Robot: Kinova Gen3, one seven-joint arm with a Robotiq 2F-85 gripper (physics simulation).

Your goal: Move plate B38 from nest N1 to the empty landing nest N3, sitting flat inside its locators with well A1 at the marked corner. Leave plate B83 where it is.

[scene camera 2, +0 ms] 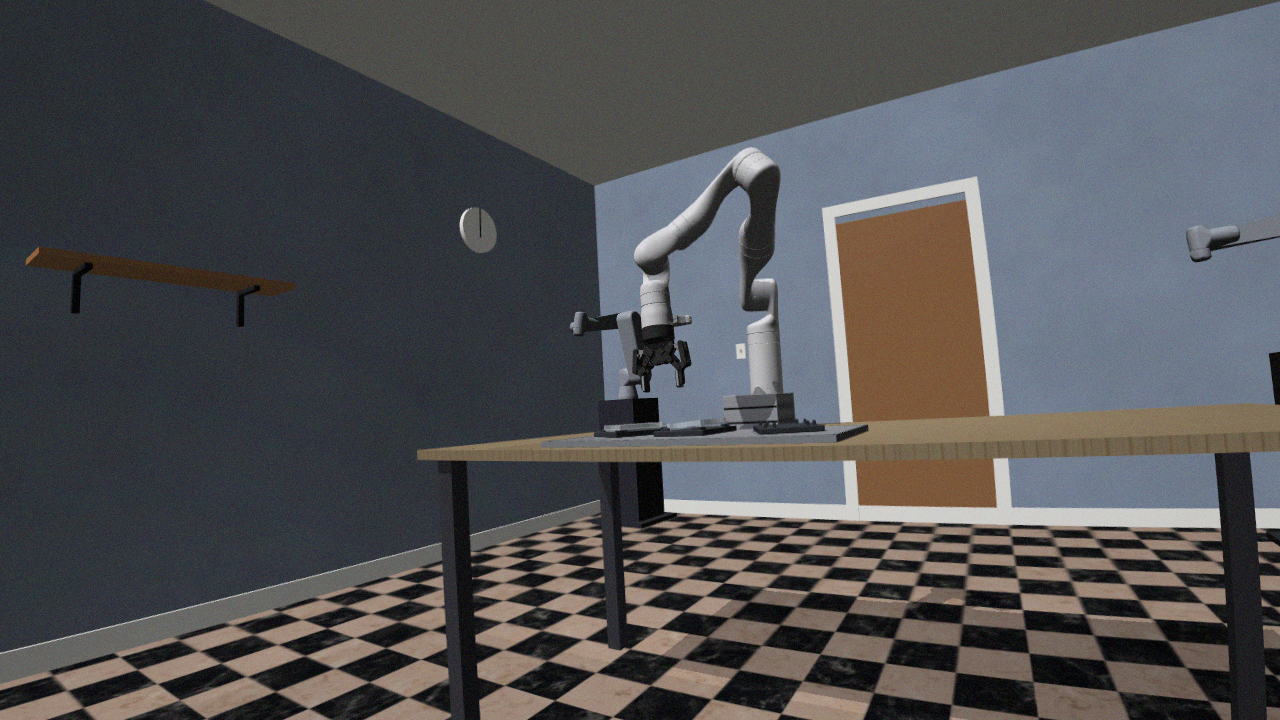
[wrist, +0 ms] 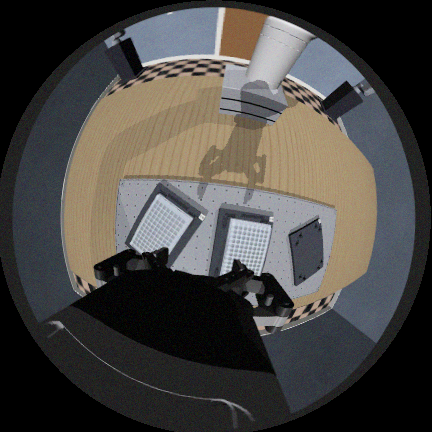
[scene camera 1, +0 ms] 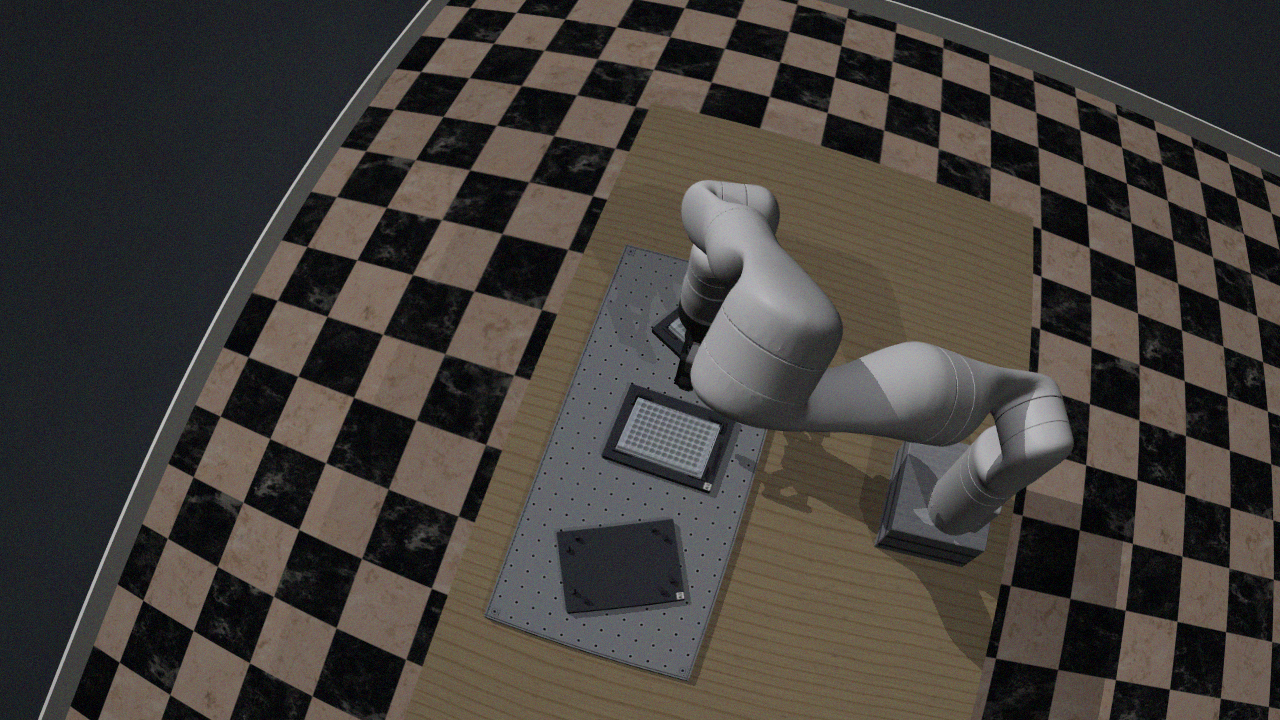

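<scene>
Two pale, many-welled plates sit in dark nests; their names are too small to read. One plate is in the far nest, partly hidden by the arm in scene camera 1. The other plate is in the middle nest. The third nest holds no plate and shows small dark locators near its corners. My gripper is open and empty, well above the nests. In the wrist view its fingers hide the plates' lower edges.
The nests stand on a grey perforated board on the wooden table. The arm's grey base block stands beside the board. White tags mark one corner of each nest in the wrist view.
</scene>
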